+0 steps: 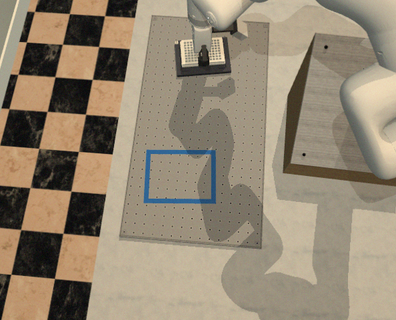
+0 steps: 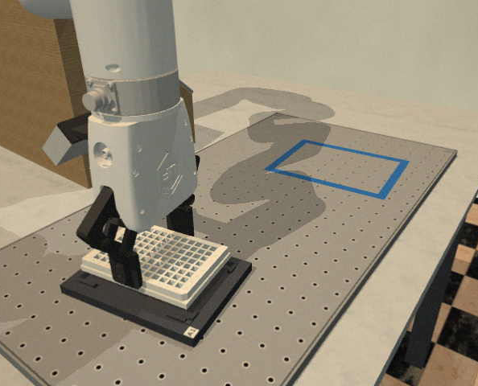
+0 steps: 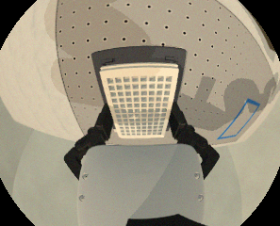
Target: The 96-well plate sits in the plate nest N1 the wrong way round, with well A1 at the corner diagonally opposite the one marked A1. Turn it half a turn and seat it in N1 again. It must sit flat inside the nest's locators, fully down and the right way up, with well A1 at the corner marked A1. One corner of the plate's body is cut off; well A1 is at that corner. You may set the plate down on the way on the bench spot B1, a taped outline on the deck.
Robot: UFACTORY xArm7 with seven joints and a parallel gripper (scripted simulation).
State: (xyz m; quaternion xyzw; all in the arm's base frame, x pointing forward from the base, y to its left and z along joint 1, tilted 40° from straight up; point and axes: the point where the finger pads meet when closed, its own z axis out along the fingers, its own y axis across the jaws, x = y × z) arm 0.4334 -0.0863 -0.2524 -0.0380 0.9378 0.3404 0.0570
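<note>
Right now my hand is 10 mm above the white 96-well plate. The rest, counted from my hand: dark plate nest N1 (40 mm below); A1 label (80 mm ahead, 50 mm to the right, 30 mm below).
</note>
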